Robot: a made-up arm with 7 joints. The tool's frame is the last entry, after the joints.
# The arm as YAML. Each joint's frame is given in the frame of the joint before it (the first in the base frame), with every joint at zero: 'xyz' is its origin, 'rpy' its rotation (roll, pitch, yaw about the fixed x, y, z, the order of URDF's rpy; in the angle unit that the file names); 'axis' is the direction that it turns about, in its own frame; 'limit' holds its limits. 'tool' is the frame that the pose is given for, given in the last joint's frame.
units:
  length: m
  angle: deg
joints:
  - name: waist
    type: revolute
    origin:
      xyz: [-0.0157, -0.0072, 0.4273]
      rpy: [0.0, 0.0, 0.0]
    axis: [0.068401, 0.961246, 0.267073]
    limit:
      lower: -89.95
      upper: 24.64
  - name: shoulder
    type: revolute
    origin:
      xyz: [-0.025, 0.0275, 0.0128]
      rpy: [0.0, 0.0, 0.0]
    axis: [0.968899, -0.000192, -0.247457]
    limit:
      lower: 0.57
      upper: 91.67
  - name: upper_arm
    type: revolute
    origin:
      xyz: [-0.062, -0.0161, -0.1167]
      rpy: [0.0, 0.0, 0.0]
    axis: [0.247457, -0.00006, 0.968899]
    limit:
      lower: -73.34
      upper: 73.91
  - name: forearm
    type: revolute
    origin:
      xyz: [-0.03, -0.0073, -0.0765]
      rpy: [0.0, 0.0, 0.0]
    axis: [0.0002, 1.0, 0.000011]
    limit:
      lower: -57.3
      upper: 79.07
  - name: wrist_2
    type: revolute
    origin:
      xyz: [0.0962, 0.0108, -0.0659]
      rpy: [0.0, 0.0, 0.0]
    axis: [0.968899, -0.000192, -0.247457]
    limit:
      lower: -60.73
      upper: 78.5
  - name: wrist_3
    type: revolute
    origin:
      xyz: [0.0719, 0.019, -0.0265]
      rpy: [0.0, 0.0, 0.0]
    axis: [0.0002, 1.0, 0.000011]
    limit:
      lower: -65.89
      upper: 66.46
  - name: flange
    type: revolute
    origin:
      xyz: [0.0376, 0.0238, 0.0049]
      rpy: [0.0, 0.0, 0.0]
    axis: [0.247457, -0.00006, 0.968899]
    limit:
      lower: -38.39
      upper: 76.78
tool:
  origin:
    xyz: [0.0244, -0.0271, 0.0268]
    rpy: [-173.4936, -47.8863, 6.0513]
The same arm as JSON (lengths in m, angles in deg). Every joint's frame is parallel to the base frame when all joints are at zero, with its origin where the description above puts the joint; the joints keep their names.
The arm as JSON. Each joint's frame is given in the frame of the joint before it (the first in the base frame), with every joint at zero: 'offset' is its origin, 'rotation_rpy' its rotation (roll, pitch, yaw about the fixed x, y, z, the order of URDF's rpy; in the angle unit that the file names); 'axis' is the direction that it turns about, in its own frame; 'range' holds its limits. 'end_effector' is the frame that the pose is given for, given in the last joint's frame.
{
  "length_unit": "m",
  "angle_unit": "deg",
  "chain": [
    {
      "id": "waist",
      "offset": [
        -0.0157,
        -0.0072,
        0.4273
      ],
      "rotation_rpy": [
        0.0,
        0.0,
        0.0
      ],
      "axis": [
        0.068403,
        0.961235,
        0.26711
      ],
      "range": [
        -89.95,
        24.64
      ]
    },
    {
      "id": "shoulder",
      "offset": [
        -0.025,
        0.0275,
        0.0128
      ],
      "rotation_rpy": [
        0.0,
        0.0,
        0.0
      ],
      "axis": [
        0.968889,
        -0.0002,
        -0.247497
      ],
      "range": [
        0.57,
        91.67
      ]
    },
    {
      "id": "upper_arm",
      "offset": [
        -0.062,
        -0.0161,
        -0.1167
      ],
      "rotation_rpy": [
        0.0,
        0.0,
        0.0
      ],
      "axis": [
        0.247497,
        -0.0001,
        0.968889
      ],
      "range": [
        -73.34,
        73.91
      ]
    },
    {
      "id": "forearm",
      "offset": [
        -0.03,
        -0.0073,
        -0.0765
      ],
      "rotation_rpy": [
        0.0,
        0.0,
        0.0
      ],
      "axis": [
        0.0002,
        1.0,
        0.0
      ],
      "range": [
        -57.3,
        79.07
      ]
    },
    {
      "id": "wrist_2",
      "offset": [
        0.0962,
        0.0108,
        -0.0659
      ],
      "rotation_rpy": [
        0.0,
        0.0,
        0.0
      ],
      "axis": [
        0.968889,
        -0.0002,
        -0.247497
      ],
      "range": [
        -60.73,
        78.5
      ]
    },
    {
      "id": "wrist_3",
      "offset": [
        0.0719,
        0.019,
        -0.0265
      ],
      "rotation_rpy": [
        0.0,
        0.0,
        0.0
      ],
      "axis": [
        0.0002,
        1.0,
        0.0
      ],
      "range": [
        -65.89,
        66.46
      ]
    },
    {
      "id": "flange",
      "offset": [
        0.0376,
        0.0238,
        0.0049
      ],
      "rotation_rpy": [
        0.0,
        0.0,
        0.0
      ],
      "axis": [
        0.247497,
        -0.0001,
        0.968889
      ],
      "range": [
        -38.39,
        76.78
      ]
    }
  ],
  "end_effector": {
    "offset": [
      0.0244,
      -0.0271,
      0.0268
    ],
    "rotation_rpy": [
      -173.49,
      -47.89,
      6.05
    ]
  }
}

